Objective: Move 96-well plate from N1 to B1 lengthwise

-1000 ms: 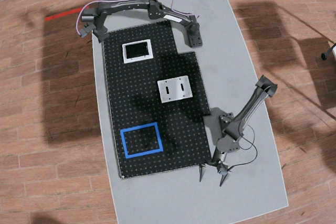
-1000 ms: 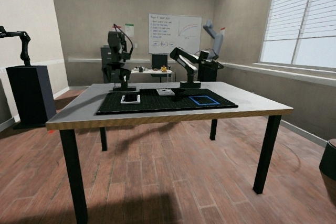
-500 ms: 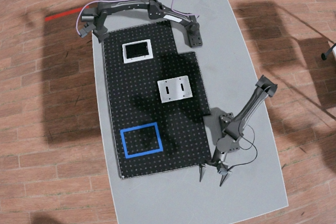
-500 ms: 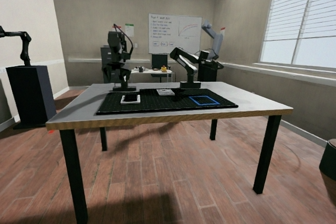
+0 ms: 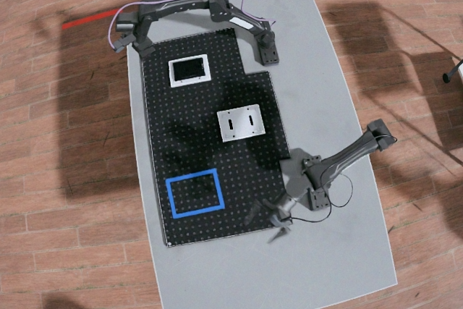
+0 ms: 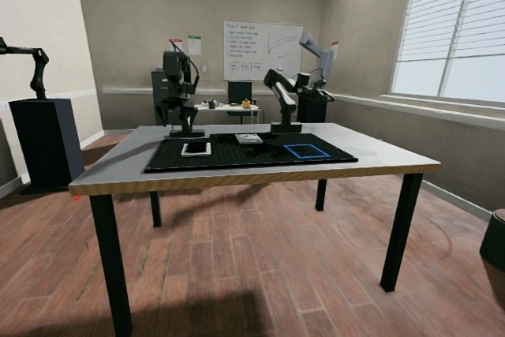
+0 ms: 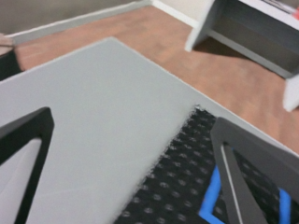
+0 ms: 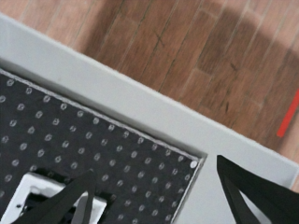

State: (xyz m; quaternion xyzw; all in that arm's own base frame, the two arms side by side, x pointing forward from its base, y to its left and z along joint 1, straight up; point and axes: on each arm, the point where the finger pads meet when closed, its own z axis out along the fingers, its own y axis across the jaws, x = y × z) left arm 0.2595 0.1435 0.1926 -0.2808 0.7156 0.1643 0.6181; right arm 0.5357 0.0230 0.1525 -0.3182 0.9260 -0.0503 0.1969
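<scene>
Now: the black 96-well plate 19 cm behind my right hand, 7 cm to the left of it and 14 cm below it.
</scene>
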